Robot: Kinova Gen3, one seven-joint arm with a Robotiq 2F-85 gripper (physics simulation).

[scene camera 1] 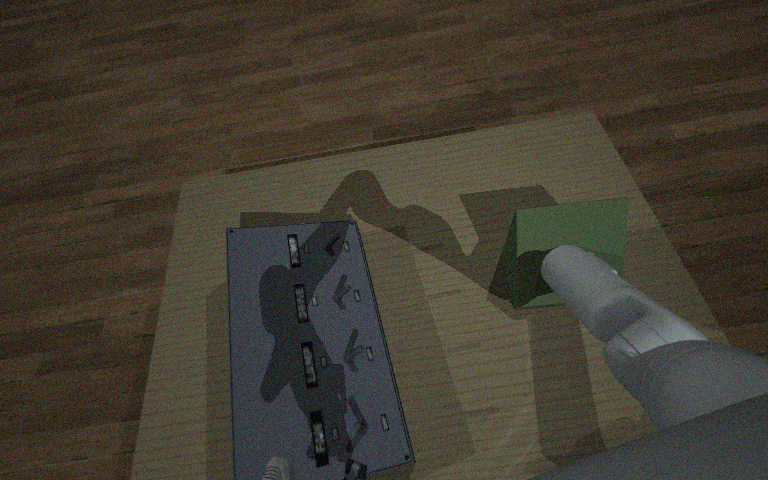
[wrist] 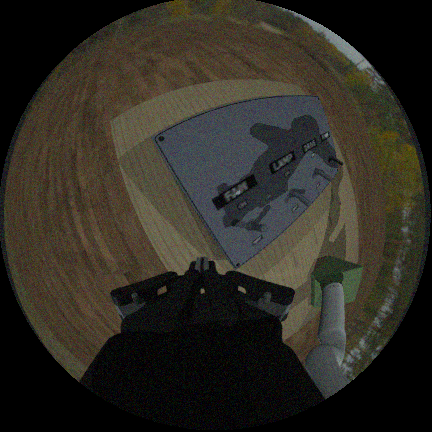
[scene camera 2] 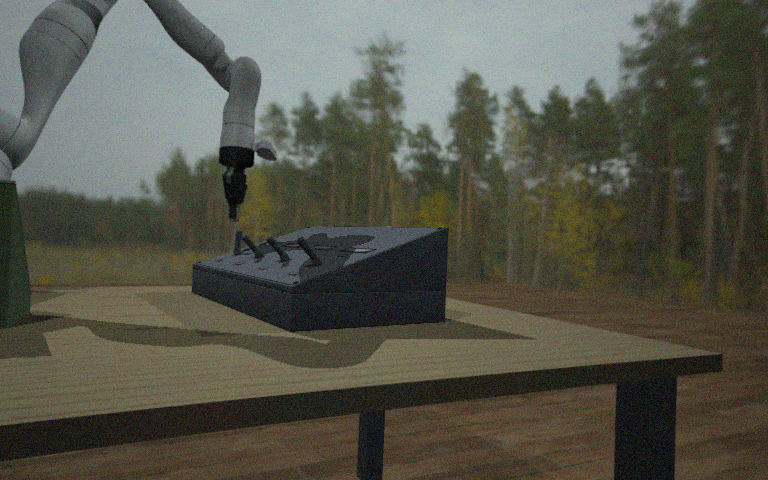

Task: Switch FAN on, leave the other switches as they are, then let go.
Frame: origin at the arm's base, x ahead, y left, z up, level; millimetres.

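Seen in the pictures: gripper, fingertip midpoint: (wrist: 202, 263) (scene camera 2: 233, 221); arm's base, origin of the base link: (scene camera 1: 565, 267) (wrist: 331, 289).
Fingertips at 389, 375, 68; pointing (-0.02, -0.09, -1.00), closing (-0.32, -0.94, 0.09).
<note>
Offsets run from my fingertips to a thing's middle, as dx, dy, dz. "pt": to the spot under its first point. Level surfaces: height alone.
A dark blue sloped switch panel @[+110, -260, -96] (scene camera 1: 249, 350) (scene camera 2: 368, 305) (wrist: 195, 150) carries FAN, LAMP, DRIVE and PUMP switches. The FAN lever @[pt +12, -124, -69] (scene camera 1: 357, 412) (scene camera 2: 238, 243) (wrist: 264, 214) tilts toward its ON side, nearly upright in scene view 2. The LAMP lever @[pt +24, -245, -75] (scene camera 1: 353, 342) (scene camera 2: 251, 246), DRIVE lever @[+43, -337, -48] (scene camera 1: 341, 287) (scene camera 2: 278, 249) and PUMP lever @[+70, -454, -48] (scene camera 1: 333, 243) (scene camera 2: 309, 251) lean toward OFF. My gripper (scene camera 2: 233, 218) (wrist: 202, 263) is shut and empty, above the FAN end and apart from the levers; only part of it shows at the bottom of scene view 1.
The panel stands on a wooden table @[dz -155] (scene camera 1: 481, 158) (scene camera 2: 509, 345). The green robot pedestal (scene camera 1: 577, 226) (scene camera 2: 14, 254) (wrist: 352, 282) stands at the opposite side of the table. Arm shadows cross the panel and darken some levers.
</note>
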